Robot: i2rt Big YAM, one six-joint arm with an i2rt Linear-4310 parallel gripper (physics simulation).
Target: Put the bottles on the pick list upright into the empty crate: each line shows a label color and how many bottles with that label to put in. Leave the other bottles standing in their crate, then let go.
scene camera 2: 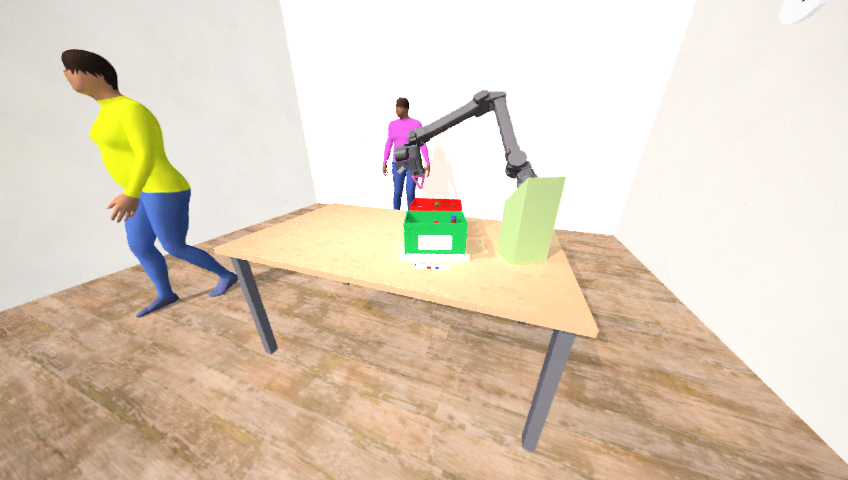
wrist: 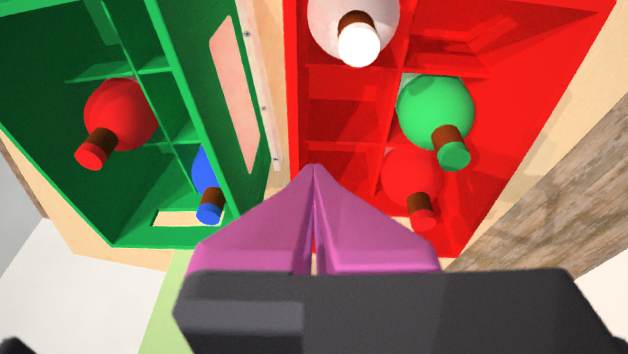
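Pixels of known places: gripper, fingertip midpoint: (scene camera 2: 420, 189) (wrist: 313, 176); arm's base, origin of the base link: (scene camera 2: 530, 189).
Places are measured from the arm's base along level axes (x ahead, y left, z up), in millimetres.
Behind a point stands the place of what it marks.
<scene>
My gripper (scene camera 2: 420, 185) {y -82, x 511, z -50 mm} (wrist: 313, 176) {y -82, x 511, z -50 mm} is shut and empty, above the crates. Below it is the red crate (scene camera 2: 423, 206) {y -234, x 550, z -187 mm} (wrist: 291, 100) {y -68, x 488, z -139 mm}, divided into compartments. In the wrist view it holds a white-capped bottle (wrist: 358, 45) {y -101, x 531, z -151 mm} at the top edge, a green bottle (wrist: 434, 111) {y -194, x 477, z -193 mm} and a red bottle (wrist: 411, 175) {y -213, x 394, z -197 mm}, all upright. The green crate (scene camera 2: 410, 237) {y 190, x 461, z -205 mm} (wrist: 185, 107) {y 55, x 357, z -278 mm} stands beside it and holds a red bottle (wrist: 120, 114) {y 91, x 396, z -196 mm} and a blue bottle (wrist: 204, 172) {y 7, x 338, z -195 mm}, both upright. The pick list (scene camera 2: 431, 267) {y 230, x 350, z -312 mm} lies before the green crate with red and blue dots; its writing is too small to read.
A pale green angular block (scene camera 2: 526, 228) {y 72, x -6, z -145 mm} stands on the table (scene camera 2: 309, 243) {y 209, x 1025, z -314 mm} right of the crates, near the arm's base. A white strip (scene camera 2: 434, 257) {y 167, x 356, z -297 mm} lies along the green crate's front. A person in pink (scene camera 2: 403, 127) stands behind the table, another in yellow (scene camera 2: 127, 142) at the left.
</scene>
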